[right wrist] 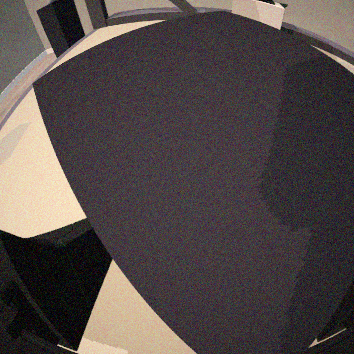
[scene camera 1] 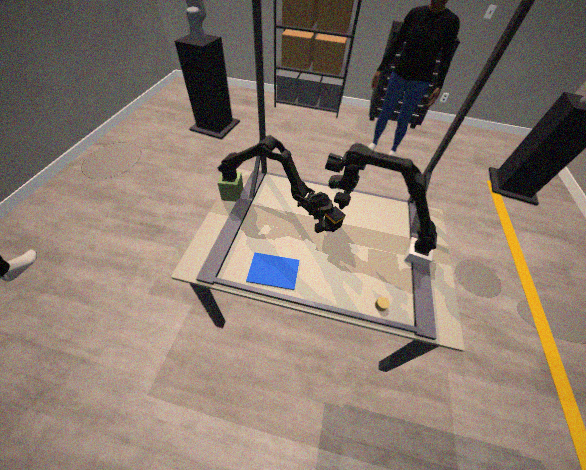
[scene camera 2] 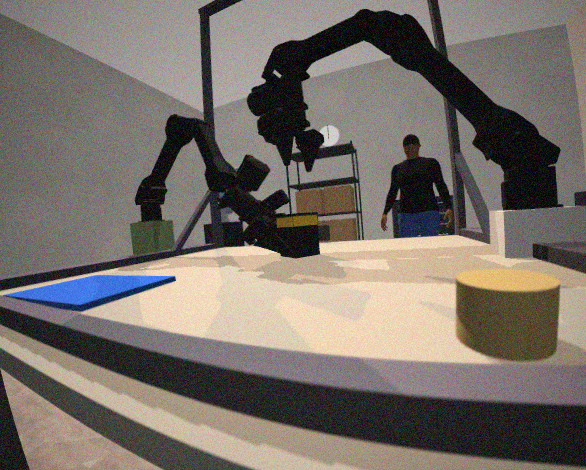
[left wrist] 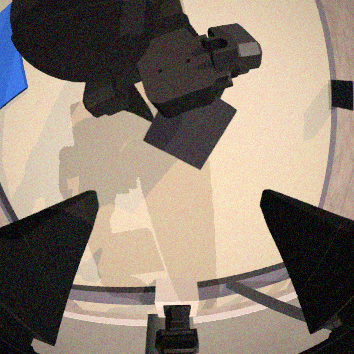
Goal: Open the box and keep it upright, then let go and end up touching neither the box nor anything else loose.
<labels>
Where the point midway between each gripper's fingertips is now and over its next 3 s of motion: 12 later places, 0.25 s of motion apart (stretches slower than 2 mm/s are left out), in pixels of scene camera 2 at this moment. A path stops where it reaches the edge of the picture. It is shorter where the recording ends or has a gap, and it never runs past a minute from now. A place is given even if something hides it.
The left gripper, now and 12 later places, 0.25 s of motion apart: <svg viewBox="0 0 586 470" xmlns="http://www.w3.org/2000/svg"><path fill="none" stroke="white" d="M298 168L298 180L306 207L311 219L312 220L312 223L314 228L316 231L316 232L316 236L317 237L318 236L317 229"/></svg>
The right gripper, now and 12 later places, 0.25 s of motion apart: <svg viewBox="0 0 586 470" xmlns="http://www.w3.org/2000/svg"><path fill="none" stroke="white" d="M295 250L296 251L295 252L295 252L296 251L281 242L271 243L269 243L269 243L269 243L269 243L269 243L269 243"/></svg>
</labels>
